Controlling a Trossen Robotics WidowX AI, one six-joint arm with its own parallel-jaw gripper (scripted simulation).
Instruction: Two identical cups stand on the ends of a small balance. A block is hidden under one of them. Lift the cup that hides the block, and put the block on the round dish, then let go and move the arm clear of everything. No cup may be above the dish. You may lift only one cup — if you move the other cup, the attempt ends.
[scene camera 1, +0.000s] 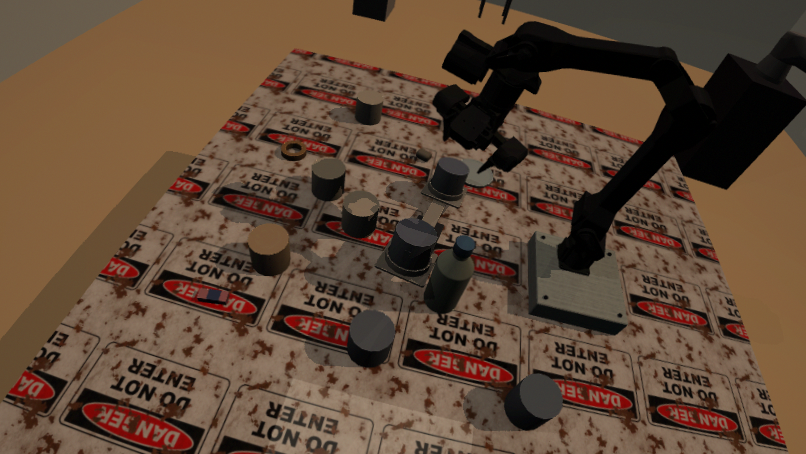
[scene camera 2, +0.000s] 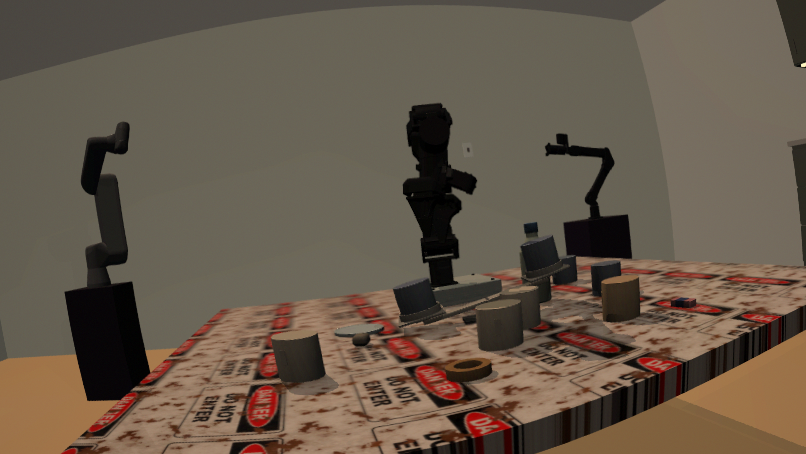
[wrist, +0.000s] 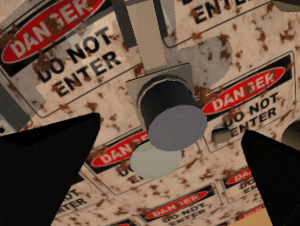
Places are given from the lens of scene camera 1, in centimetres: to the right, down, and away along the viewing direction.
my gripper (scene camera 1: 461, 156): 11, -14, 78
dark cup (scene camera 1: 450, 175): 10, -11, 85
dark cup (scene camera 1: 413, 241): 2, 2, 65
